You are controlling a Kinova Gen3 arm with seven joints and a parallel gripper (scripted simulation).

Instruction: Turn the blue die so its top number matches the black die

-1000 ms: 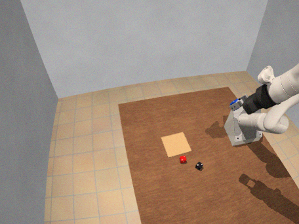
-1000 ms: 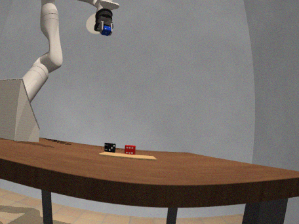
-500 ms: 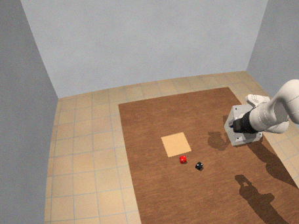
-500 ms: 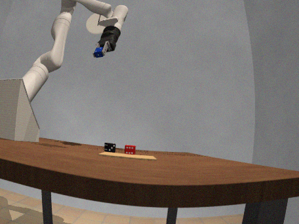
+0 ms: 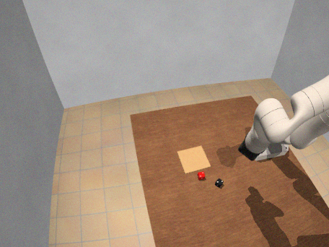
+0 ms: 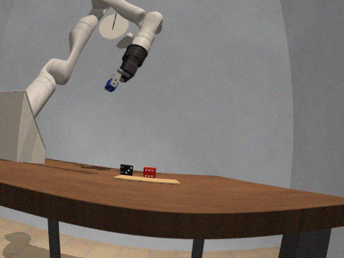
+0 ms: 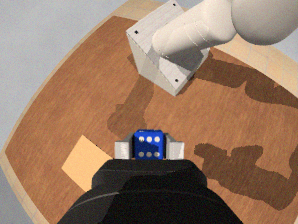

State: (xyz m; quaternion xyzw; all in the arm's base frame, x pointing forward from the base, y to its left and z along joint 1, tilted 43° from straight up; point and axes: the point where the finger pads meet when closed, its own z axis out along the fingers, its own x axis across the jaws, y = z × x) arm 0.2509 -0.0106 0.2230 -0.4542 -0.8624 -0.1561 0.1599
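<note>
Right now the tan mat is 150 mm ahead of my hand, 180 mm to the right of it and 270 mm below it. From my hand the other things lie so: red die: 140 mm ahead, 70 mm to the right, 260 mm below; then black die: 70 mm ahead, 10 mm to the right, 260 mm below; then blue die: right at my hand.
</note>
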